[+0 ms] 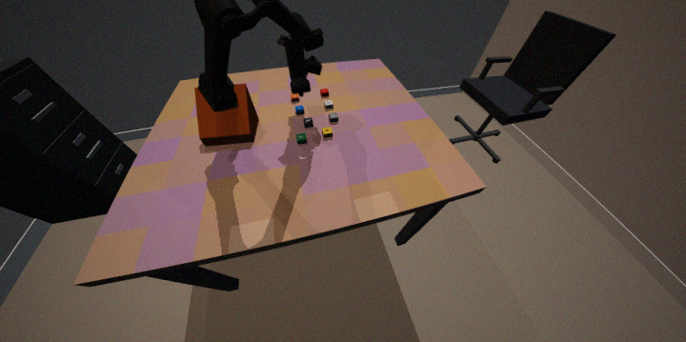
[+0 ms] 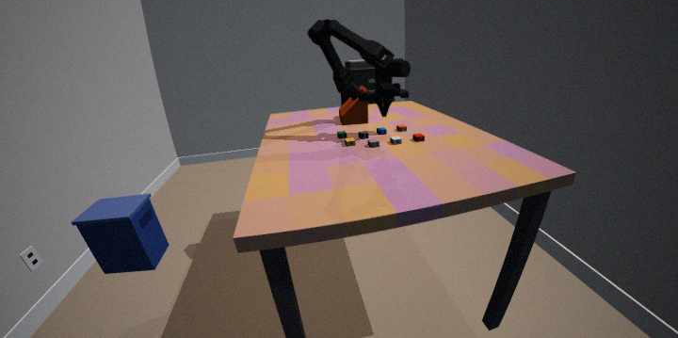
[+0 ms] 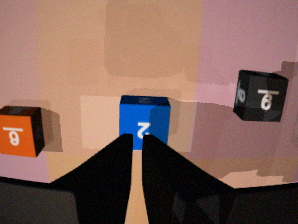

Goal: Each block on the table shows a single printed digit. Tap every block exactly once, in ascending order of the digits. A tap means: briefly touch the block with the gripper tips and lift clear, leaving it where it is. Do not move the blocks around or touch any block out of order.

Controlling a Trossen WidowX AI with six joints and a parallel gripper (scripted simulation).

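The blue block is 2 cm behind my gripper tip and 6 cm below it. From my gripper tip the other things lie so: white block 11 cm ahead, 6 cm below; then dark block 9 cm to the right, 6 cm below; then orange block 2 cm behind, 9 cm to the left, 6 cm below.
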